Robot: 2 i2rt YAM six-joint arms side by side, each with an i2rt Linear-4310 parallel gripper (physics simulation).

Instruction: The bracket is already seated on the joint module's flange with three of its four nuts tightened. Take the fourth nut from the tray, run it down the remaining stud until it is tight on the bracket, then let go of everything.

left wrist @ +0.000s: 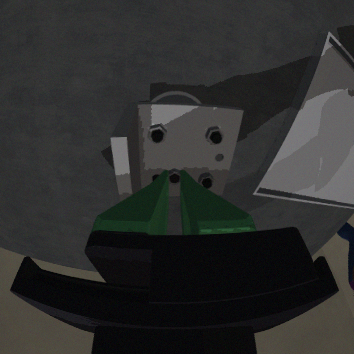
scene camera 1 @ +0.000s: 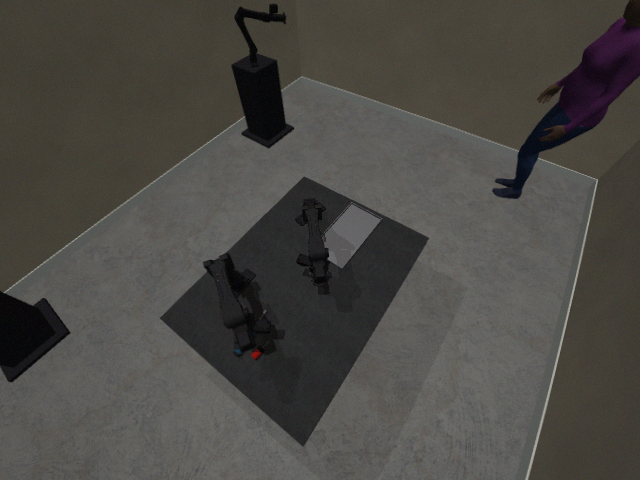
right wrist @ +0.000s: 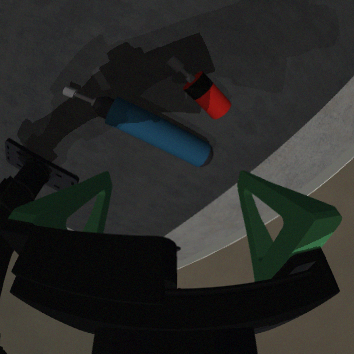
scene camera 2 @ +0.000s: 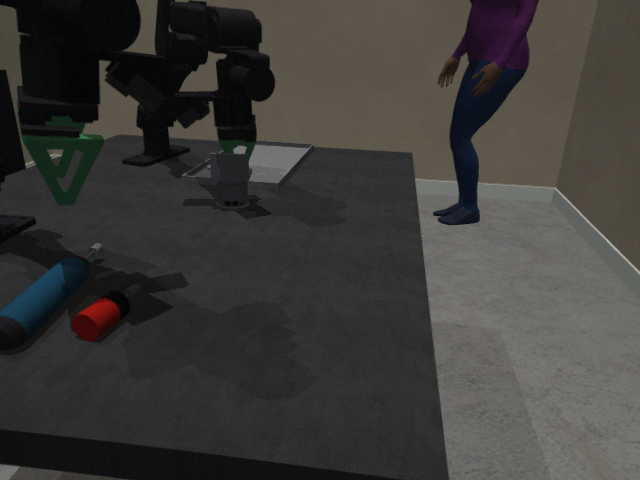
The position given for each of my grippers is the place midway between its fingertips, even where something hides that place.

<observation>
I see my left gripper (scene camera 2: 240, 173), my right gripper (scene camera 2: 61, 190), a blue-handled tool (right wrist: 119, 113) and a grey bracket (scene camera 2: 224, 166).
The grey bracket is seen too in the left wrist view (left wrist: 136, 158). My left gripper shows as well in the left wrist view (left wrist: 174, 177). My right gripper also shows in the right wrist view (right wrist: 174, 177). The left wrist view does not show the blue-handled tool: it is out of frame. The right wrist view does not show the grey bracket: it is out of frame.
</observation>
